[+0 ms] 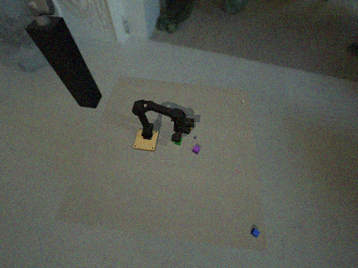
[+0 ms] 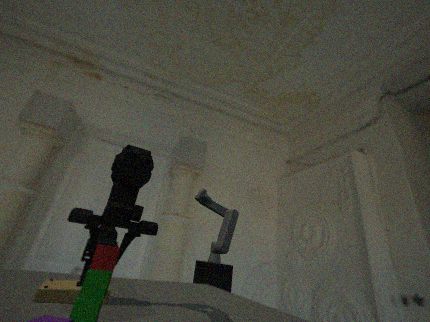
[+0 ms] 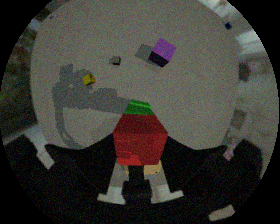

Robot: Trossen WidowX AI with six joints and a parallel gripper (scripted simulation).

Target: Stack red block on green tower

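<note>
The red block lies 10 mm above my gripper tip. From my gripper tip the other things lie so: purple block (150 mm ahead, 80 mm below, 60 mm to the right); small yellow piece (130 mm to the left, 90 mm below, 90 mm ahead); small grey piece (130 mm ahead, 90 mm below, 50 mm to the left).
</note>
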